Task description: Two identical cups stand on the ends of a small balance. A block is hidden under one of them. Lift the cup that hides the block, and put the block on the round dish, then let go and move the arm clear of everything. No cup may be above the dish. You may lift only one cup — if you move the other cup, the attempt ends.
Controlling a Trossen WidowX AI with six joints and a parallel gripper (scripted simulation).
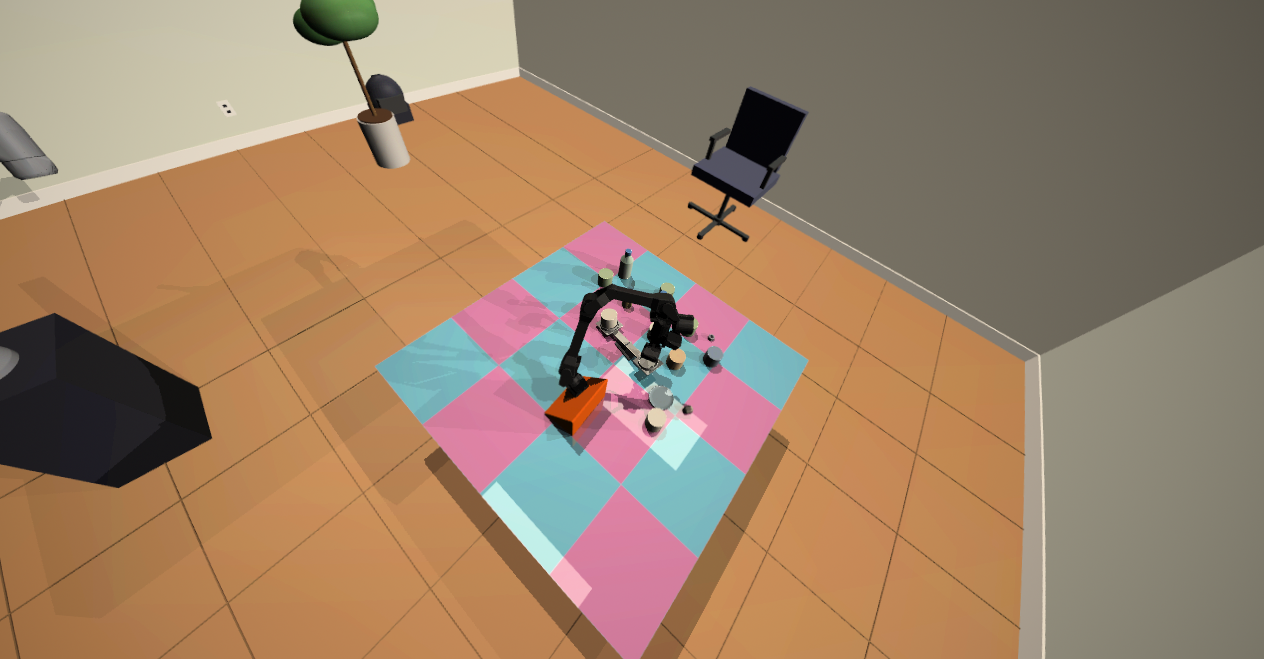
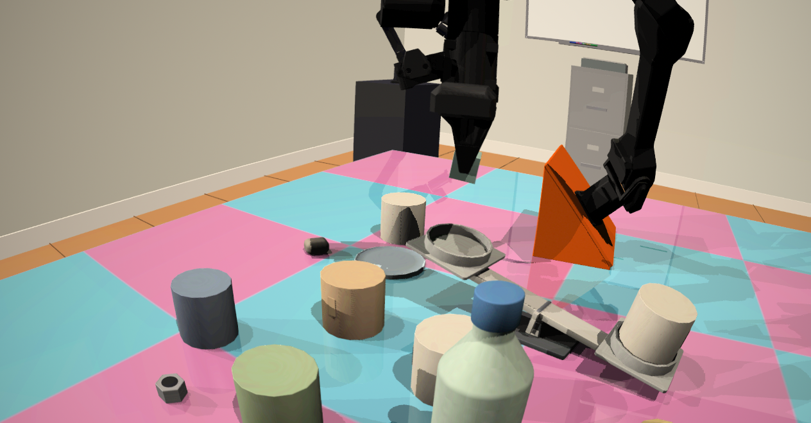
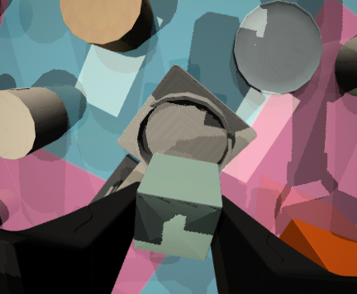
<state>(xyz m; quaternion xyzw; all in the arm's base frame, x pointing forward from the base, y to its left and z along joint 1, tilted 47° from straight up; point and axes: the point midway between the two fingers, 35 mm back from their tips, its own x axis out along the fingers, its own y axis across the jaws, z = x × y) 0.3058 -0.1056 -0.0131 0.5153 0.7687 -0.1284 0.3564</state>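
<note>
The round dish is 17 cm below my gripper tip, 13 cm to the right of it and 4 cm behind it. From my gripper tip the other things lie so: tan cylinder: 14 cm ahead, 13 cm below, 6 cm to the right; then balance beam: 13 cm below, 12 cm to the left, 1 cm ahead; then pale green block: 1 cm above.
</note>
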